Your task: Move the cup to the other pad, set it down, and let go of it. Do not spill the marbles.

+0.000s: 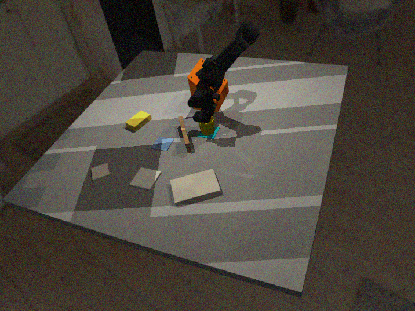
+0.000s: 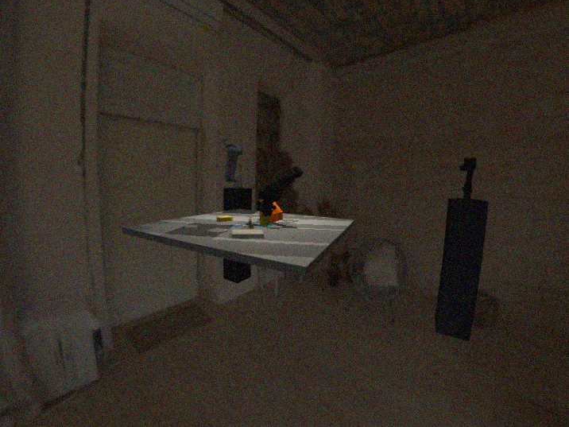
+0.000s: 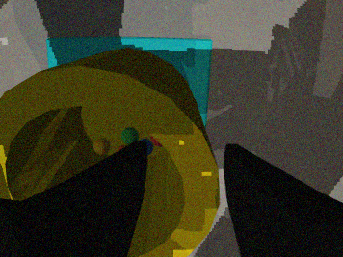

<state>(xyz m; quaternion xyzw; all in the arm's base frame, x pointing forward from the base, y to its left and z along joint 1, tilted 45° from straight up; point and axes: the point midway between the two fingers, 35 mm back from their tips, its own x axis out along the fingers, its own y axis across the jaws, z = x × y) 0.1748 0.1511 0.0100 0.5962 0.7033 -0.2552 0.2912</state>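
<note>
The yellow cup is 2 cm ahead of my gripper tip and 1 cm below it. The rest, counted from my gripper tip: orange marble 3 cm ahead, 2 cm to the left, 3 cm below; then wooden bar 10 cm ahead, 8 cm to the right, 2 cm below; then teal pad 3 cm ahead, 5 cm below.
</note>
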